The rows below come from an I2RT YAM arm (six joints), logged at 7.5 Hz.
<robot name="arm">
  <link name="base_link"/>
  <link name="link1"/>
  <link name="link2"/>
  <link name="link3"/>
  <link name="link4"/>
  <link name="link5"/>
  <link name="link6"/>
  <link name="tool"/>
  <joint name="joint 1" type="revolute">
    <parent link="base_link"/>
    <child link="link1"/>
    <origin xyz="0 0 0.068" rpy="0 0 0"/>
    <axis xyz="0 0 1"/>
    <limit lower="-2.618" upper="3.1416"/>
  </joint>
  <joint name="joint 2" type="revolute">
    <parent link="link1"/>
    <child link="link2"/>
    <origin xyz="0.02 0.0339 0.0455" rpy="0 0 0"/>
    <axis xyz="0 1 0"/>
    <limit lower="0" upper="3.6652"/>
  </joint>
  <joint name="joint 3" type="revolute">
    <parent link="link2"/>
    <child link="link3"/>
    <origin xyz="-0.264 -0.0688 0" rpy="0 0 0"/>
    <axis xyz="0 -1 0"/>
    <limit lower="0" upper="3.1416"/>
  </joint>
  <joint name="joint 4" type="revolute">
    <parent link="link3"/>
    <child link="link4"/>
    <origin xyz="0.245 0.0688 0.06" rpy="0 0 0"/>
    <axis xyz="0 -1 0"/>
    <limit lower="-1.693" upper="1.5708"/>
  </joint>
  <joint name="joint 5" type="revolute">
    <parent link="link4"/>
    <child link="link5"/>
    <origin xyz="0.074 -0.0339 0.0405" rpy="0 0 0"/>
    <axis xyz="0 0 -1"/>
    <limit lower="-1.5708" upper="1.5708"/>
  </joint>
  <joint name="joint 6" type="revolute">
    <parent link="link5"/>
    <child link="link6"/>
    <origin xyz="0.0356 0 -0.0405" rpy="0 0 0"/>
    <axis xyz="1 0 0"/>
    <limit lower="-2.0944" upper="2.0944"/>
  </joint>
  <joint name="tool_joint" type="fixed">
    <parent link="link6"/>
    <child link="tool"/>
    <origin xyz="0 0 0" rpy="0 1.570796 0"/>
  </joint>
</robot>
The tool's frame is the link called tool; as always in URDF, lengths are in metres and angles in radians.
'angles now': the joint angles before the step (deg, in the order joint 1, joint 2, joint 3, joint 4, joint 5, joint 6). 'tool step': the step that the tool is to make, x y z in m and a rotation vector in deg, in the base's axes. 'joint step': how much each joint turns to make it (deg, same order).
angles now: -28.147, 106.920, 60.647, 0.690, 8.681, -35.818
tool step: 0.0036, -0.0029, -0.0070, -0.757, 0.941, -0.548
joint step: -0.021, 1.780, 0.687, 0.686, 1.164, -0.403
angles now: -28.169, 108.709, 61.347, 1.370, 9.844, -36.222
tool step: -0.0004, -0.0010, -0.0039, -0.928, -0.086, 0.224
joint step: -0.129, 0.469, -0.655, 1.779, 0.309, -0.808
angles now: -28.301, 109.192, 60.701, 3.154, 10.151, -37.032
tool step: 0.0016, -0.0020, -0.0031, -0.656, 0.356, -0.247
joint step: -0.089, 0.847, 0.309, 0.613, 0.642, -0.420
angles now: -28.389, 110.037, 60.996, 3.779, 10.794, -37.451
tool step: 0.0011, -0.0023, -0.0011, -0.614, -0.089, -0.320
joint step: -0.178, 0.507, 0.259, 0.668, 0.453, -0.255
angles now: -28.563, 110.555, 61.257, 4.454, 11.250, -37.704
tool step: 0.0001, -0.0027, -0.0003, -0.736, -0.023, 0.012
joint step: -0.317, 0.271, 0.112, 0.670, 0.211, -0.696
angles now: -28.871, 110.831, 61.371, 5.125, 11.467, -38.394
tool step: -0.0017, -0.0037, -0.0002, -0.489, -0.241, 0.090
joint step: -0.612, 0.054, -0.196, 0.842, -0.289, -0.724
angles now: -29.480, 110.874, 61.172, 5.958, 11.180, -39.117
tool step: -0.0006, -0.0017, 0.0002, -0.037, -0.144, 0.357
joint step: -0.300, 0.012, -0.002, 0.240, -0.503, -0.433
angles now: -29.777, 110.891, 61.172, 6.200, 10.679, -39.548
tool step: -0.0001, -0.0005, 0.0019, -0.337, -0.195, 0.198
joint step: -0.075, -0.243, 0.025, 0.131, -0.065, -0.336
